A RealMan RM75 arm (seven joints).
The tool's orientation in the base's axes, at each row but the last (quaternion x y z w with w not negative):
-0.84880 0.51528 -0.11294 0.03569
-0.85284 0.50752 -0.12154 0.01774
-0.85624 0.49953 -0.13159 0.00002
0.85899 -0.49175 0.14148 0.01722
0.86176 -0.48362 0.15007 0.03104
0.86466 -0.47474 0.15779 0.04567
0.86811 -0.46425 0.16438 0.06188
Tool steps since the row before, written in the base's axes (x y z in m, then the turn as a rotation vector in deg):
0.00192 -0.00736 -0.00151 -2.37 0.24 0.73
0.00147 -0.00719 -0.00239 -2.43 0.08 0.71
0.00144 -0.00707 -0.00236 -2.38 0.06 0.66
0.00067 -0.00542 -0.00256 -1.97 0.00 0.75
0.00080 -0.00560 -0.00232 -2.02 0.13 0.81
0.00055 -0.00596 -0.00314 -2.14 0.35 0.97
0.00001 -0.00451 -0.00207 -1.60 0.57 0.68
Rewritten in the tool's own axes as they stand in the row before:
0.00711 0.00204 0.00232 -1.15 1.81 -1.26
0.00647 0.00258 0.00332 -1.04 1.95 -1.24
0.00619 0.00262 0.00353 -1.01 1.92 -1.18
0.00421 0.00251 0.00352 -0.74 1.59 -1.16
0.00434 0.00251 0.00351 -0.86 1.56 -1.26
0.00409 0.00301 0.00446 -1.04 1.53 -1.49
0.00284 0.00262 0.00312 -1.04 0.97 -1.15

